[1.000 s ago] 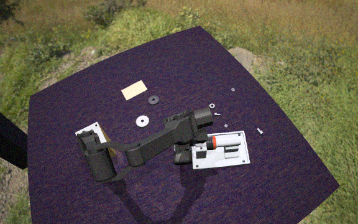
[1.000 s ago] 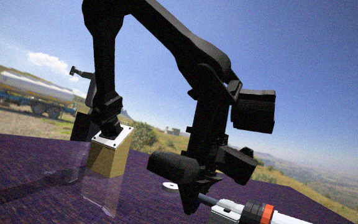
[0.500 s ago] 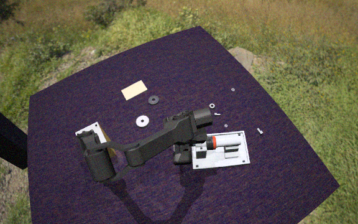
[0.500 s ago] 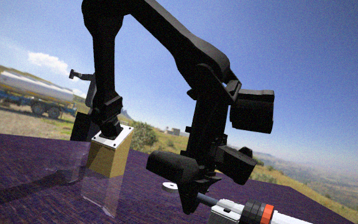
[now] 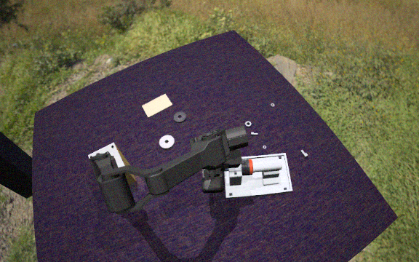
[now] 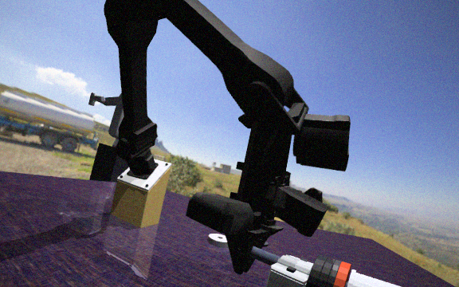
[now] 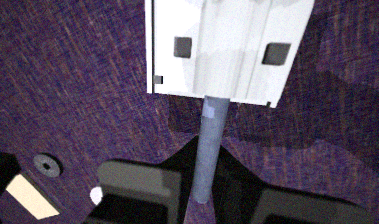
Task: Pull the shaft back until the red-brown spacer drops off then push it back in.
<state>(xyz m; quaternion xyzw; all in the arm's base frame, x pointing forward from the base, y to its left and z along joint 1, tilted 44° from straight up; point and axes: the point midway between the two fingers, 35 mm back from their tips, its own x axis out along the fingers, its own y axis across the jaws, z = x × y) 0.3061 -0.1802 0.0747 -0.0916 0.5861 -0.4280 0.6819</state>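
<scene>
My gripper tip is 60 mm short of the shaft, 30 mm to the left of it and 30 mm below it. Also, from my gripper tip: orange-red spacer 110 mm ahead, 60 mm to the right, 30 mm above; then small screw 330 mm ahead, 100 mm to the right, 40 mm below; then cream card 40 mm behind, 430 mm to the left, 40 mm below.
</scene>
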